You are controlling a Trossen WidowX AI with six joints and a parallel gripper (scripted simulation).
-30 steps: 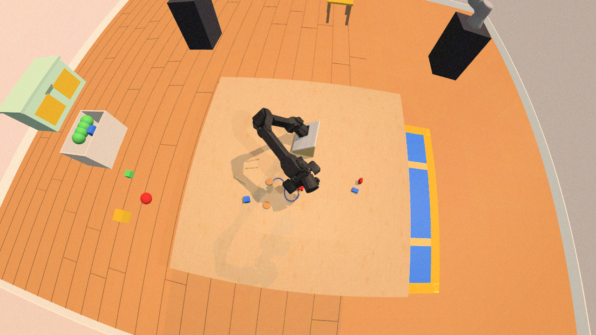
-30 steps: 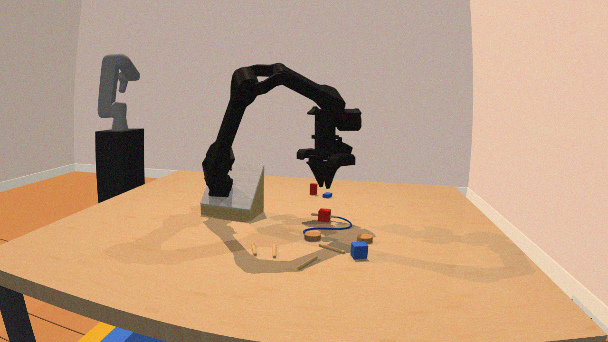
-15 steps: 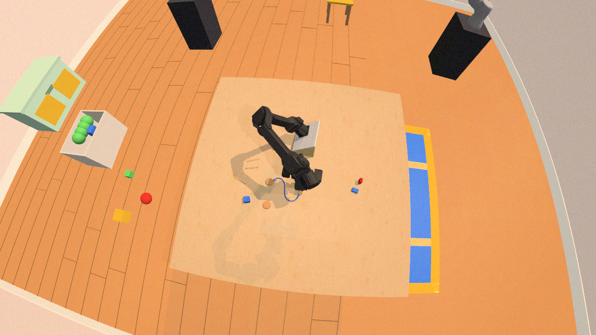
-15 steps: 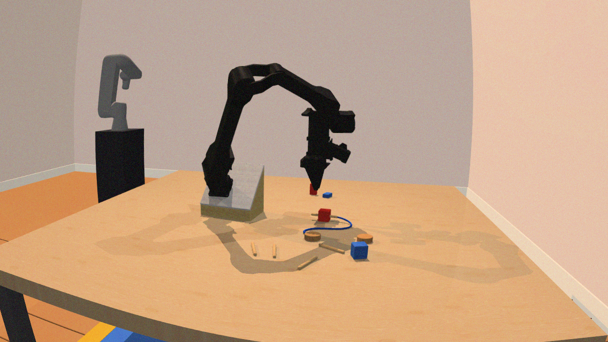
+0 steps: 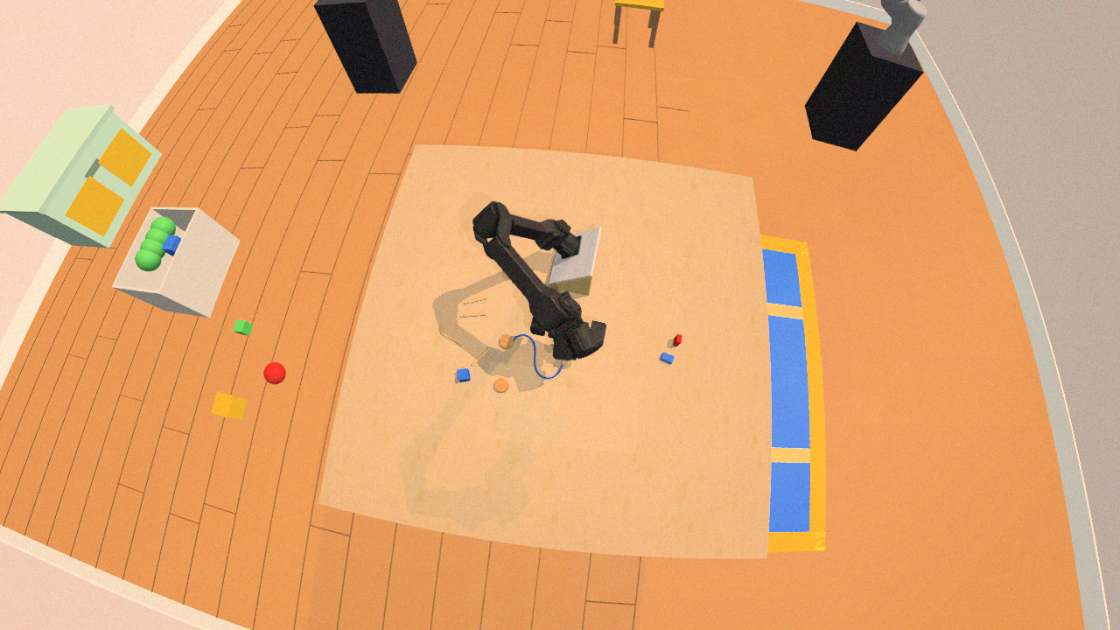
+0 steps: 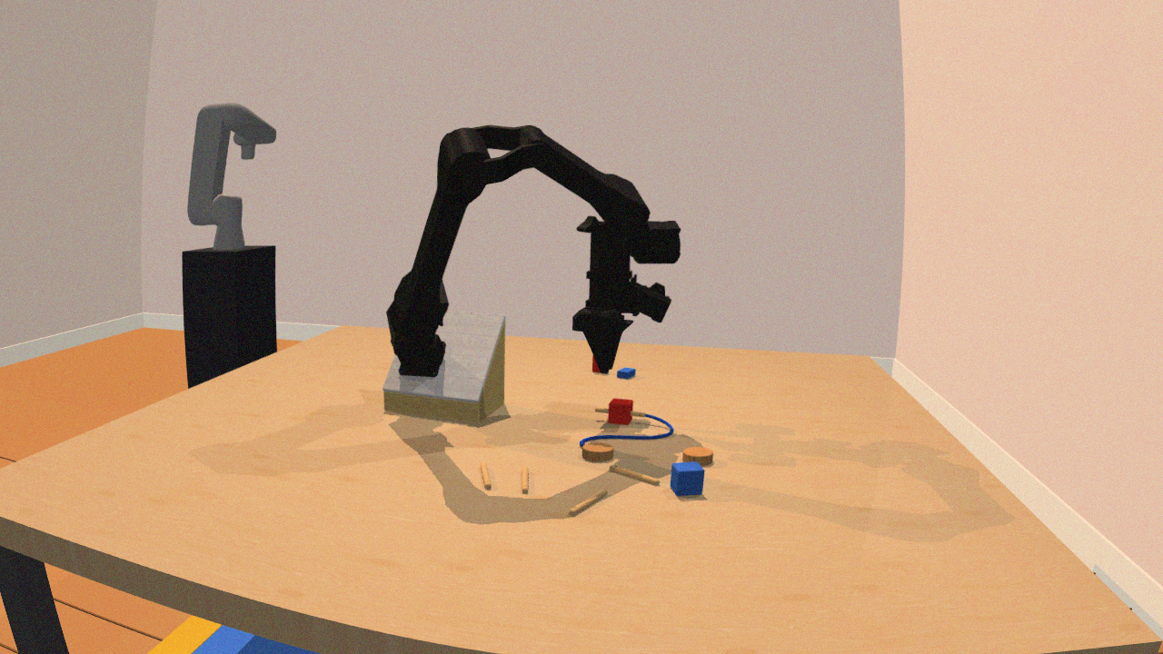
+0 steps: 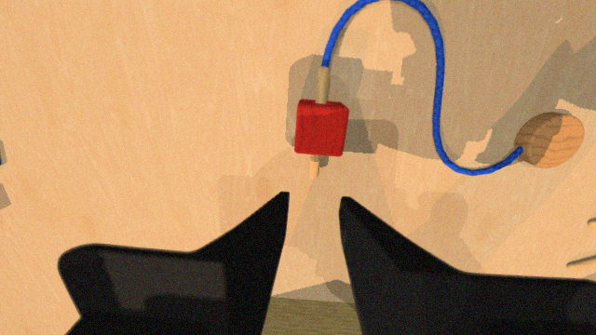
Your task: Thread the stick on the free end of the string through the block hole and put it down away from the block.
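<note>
My gripper tip is now 20 mm short of the red cube and 60 mm above it. Also, from my gripper tip: blue cube: 140 mm ahead, 280 mm to the right, 60 mm below; then thin wooden stick: 40 mm ahead, 60 mm below; then small blue piece: 10 mm behind, 290 mm to the left, 70 mm below.
</note>
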